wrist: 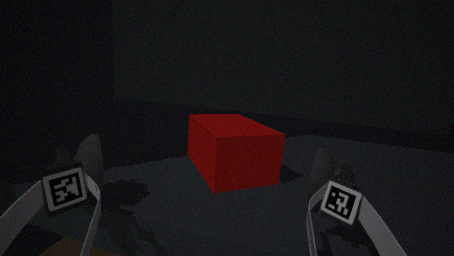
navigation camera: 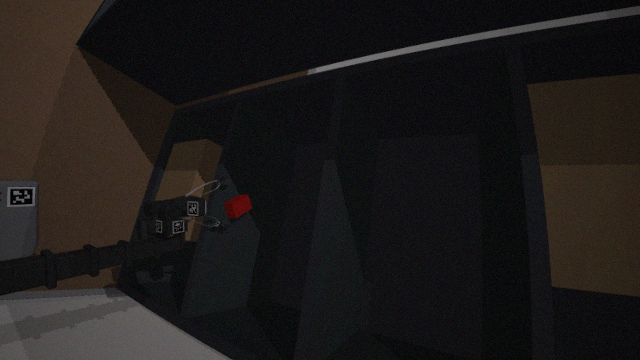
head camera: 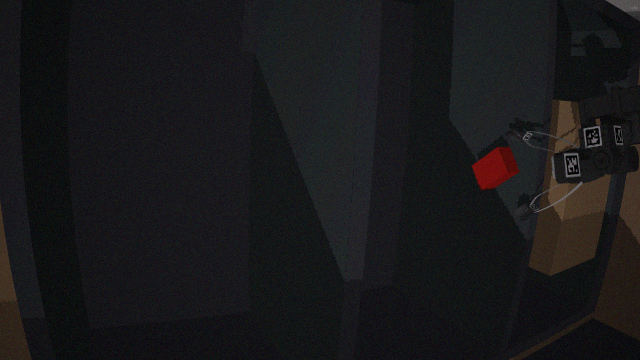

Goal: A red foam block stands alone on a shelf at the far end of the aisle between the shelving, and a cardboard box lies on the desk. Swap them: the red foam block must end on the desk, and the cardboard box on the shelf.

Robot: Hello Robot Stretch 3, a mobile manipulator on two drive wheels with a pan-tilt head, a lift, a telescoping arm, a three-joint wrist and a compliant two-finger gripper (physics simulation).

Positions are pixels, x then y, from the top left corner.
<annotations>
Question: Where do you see a red foam block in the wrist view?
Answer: At 231, 152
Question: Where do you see a red foam block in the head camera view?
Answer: At 499, 165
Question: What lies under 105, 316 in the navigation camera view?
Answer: A white wall.
</annotations>
